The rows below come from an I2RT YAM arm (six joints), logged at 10 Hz.
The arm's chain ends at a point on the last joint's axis. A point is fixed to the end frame.
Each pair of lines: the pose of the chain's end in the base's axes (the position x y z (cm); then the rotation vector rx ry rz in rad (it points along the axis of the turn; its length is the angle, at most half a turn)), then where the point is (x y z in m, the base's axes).
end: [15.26 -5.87 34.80 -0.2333 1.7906 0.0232]
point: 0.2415 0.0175 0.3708
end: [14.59 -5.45 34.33 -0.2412 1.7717 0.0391]
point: 0.2332 0.0229 0.3682
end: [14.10 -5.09 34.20 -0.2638 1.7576 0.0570]
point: 0.2260 0.0288 0.3679
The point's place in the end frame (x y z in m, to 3 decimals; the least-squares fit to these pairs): -0.052 0.057 0.091
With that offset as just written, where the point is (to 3 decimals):
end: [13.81 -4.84 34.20 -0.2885 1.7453 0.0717]
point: 0.221 0.034 0.368
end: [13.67 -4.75 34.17 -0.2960 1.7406 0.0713]
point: 0.219 0.035 0.368
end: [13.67 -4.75 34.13 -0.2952 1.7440 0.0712]
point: 0.219 0.035 0.367
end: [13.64 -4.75 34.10 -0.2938 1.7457 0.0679]
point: 0.219 0.035 0.367
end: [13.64 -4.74 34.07 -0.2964 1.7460 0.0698]
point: 0.219 0.035 0.367
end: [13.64 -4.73 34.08 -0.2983 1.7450 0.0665]
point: 0.219 0.035 0.367
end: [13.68 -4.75 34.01 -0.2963 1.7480 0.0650]
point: 0.219 0.035 0.366
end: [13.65 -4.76 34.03 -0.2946 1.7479 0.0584]
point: 0.219 0.034 0.366
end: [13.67 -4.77 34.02 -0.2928 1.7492 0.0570]
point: 0.220 0.034 0.365
